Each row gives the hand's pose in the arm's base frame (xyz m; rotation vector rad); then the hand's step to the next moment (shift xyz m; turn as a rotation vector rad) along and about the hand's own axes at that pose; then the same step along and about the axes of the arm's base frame.
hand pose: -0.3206 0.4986 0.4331 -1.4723 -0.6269 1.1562
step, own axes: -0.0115 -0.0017 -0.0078 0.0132 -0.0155 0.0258
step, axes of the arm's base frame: 0.0030 -0.0129 0.0046 -0.0149 0.0264 0.0127
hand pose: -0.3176 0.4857 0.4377 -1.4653 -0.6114 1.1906
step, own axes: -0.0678 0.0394 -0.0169 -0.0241 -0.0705 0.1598
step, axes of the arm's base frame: -0.0184 -0.0765 -0.0156 -0.1368 0.0647 0.0905
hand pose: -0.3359 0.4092 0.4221 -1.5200 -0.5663 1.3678
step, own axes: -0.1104 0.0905 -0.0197 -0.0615 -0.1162 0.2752
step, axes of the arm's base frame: -0.0335 -0.1372 -0.0285 -0.2421 0.0924 0.1608
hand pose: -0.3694 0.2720 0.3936 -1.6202 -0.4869 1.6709
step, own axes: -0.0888 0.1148 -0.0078 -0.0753 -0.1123 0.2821
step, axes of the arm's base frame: -0.0275 -0.1409 -0.0229 -0.2508 0.0813 0.1683
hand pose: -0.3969 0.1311 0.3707 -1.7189 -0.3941 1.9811
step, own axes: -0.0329 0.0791 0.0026 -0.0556 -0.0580 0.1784
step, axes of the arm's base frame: -0.0130 -0.0838 -0.0125 -0.1601 0.0362 0.1065
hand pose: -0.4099 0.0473 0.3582 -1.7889 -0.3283 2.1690
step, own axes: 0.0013 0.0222 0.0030 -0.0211 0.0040 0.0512
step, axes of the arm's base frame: -0.0052 -0.0200 -0.0087 -0.0469 -0.0107 0.0277
